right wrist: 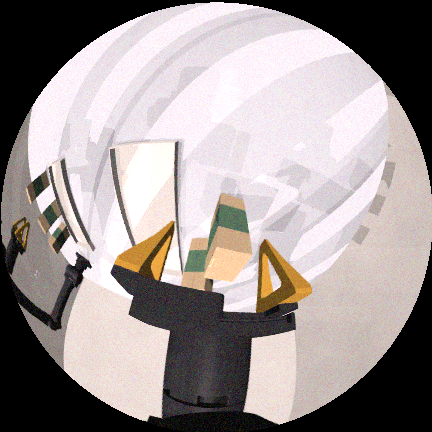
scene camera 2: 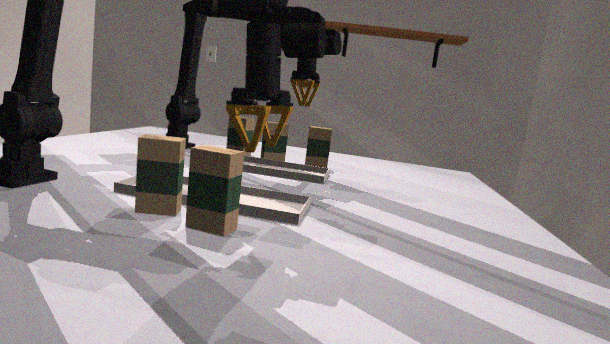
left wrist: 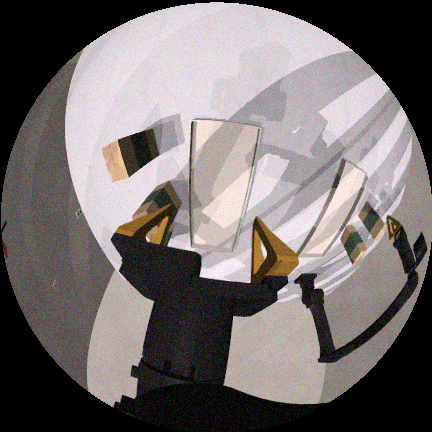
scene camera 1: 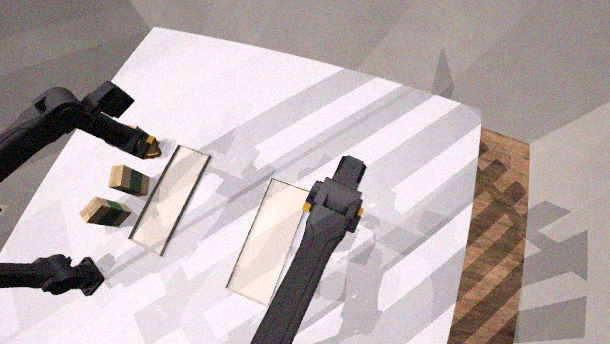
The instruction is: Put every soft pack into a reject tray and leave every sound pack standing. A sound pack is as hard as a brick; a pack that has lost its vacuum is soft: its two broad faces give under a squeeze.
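Places are measured from the left arm's base along level axes (x left, y up, z ahead), in centimetres.
Pixels of known places: left gripper, fingertip midpoint: [right wrist: 27,219] [scene camera 2: 304,106] [left wrist: 212,213] [scene camera 1: 148,150]; right gripper, fingertip midpoint: [right wrist: 219,234] [scene camera 2: 261,149] [left wrist: 389,218]; left arm's base, origin of the base link: [right wrist: 83,259] [scene camera 1: 89,276]; right arm's base, origin of the base link: [scene camera 2: 22,180] [left wrist: 305,277].
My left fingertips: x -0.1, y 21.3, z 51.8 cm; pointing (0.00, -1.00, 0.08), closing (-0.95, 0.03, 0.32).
Ahead of a thing's pixels: the offset from my left fingertips to its top centre. "spot": to the spot under its first point. Level surfaces: height alone.
Three green-banded tan packs stand beside the left tray @[dx -3.3, dy -19.1, dz -10.0 cm] [scene camera 1: 170,200] [left wrist: 222,175]: one pack @[dx +9.4, dy -7.2, dz -15.1 cm] [scene camera 1: 129,180] [left wrist: 160,200], another pack @[dx +6.1, dy -9.2, dz -28.4 cm] [scene camera 1: 105,212], and a third pack @[dx +19.1, dy -7.2, dz -2.9 cm] [left wrist: 131,155] [scene camera 2: 318,146] mostly hidden behind the left arm in scene camera 1. Two more, a near pack @[dx -56.8, dy -7.2, dz +15.4 cm] [scene camera 2: 214,190] [right wrist: 229,235] and its neighbour @[spot: dx -59.0, dy -13.8, dz +3.9 cm] [scene camera 2: 158,175] [right wrist: 194,265], stand by the right tray @[dx -42.0, dy -19.1, dz +3.5 cm] [scene camera 1: 262,240] [right wrist: 145,185], hidden by the right arm in scene camera 1. Both trays are empty. My left gripper [scene camera 1: 154,149] [scene camera 2: 305,104] [left wrist: 212,213] is open above its packs. My right gripper [scene camera 2: 259,148] [right wrist: 219,234] is open, raised above the near packs. Softness cannot be seen.
A dark arm part [scene camera 1: 75,276] reaches in at the lower left of scene camera 1. The white table @[dy -21.3 cm] [scene camera 1: 240,90] has striped shadows. A wooden surface [scene camera 1: 492,235] lies beyond its right edge, and a wooden shelf [scene camera 2: 400,35] hangs on the wall in scene camera 2.
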